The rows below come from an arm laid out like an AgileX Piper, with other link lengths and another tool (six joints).
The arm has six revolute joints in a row. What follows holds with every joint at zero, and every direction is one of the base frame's. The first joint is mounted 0.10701 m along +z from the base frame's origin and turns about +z. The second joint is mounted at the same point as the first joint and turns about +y. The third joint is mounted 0.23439 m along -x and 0.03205 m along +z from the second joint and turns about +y. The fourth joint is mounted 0.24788 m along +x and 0.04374 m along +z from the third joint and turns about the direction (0.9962, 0, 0.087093). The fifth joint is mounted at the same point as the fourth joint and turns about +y. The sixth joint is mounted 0.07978 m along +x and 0.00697 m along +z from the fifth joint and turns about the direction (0.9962, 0, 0.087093). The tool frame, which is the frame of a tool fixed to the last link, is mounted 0.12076 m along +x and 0.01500 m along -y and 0.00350 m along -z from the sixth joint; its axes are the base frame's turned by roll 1.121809, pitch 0.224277 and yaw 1.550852 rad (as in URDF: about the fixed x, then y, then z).
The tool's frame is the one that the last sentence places.
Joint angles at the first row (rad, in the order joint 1, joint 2, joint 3, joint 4, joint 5, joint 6):
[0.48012, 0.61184, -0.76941, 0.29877, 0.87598, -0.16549]
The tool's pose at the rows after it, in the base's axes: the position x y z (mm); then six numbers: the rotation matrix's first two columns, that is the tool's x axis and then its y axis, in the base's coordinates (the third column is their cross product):
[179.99 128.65 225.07 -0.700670 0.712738 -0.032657 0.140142 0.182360 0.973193]
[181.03 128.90 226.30 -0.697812 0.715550 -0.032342 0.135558 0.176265 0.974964]
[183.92 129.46 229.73 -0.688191 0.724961 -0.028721 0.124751 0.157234 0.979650]
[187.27 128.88 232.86 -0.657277 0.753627 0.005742 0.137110 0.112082 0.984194]
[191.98 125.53 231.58 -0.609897 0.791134 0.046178 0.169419 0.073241 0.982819]
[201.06 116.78 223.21 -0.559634 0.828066 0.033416 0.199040 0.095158 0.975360]
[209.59 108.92 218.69 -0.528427 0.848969 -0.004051 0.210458 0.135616 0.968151]
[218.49 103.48 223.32 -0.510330 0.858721 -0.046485 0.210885 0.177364 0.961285]
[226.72 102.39 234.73 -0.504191 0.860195 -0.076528 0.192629 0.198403 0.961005]
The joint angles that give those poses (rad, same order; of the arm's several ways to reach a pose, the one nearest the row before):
[0.48008, 0.61184, -0.76941, 0.29881, 0.87395, -0.16475]
[0.48012, 0.61183, -0.76940, 0.29877, 0.86558, -0.16223]
[0.48005, 0.61184, -0.76943, 0.29791, 0.84221, -0.15139]
[0.48022, 0.61183, -0.76939, 0.28472, 0.81568, -0.09099]
[0.48015, 0.62132, -0.76939, 0.24549, 0.79854, 0.00003]
[0.48008, 0.65296, -0.77026, 0.15987, 0.79432, 0.07775]
[0.48008, 0.68753, -0.78257, 0.08440, 0.79787, 0.11869]
[0.48017, 0.73318, -0.82924, 0.02408, 0.81763, 0.13802]
[0.48015, 0.77198, -0.88535, -0.00621, 0.82777, 0.13800]

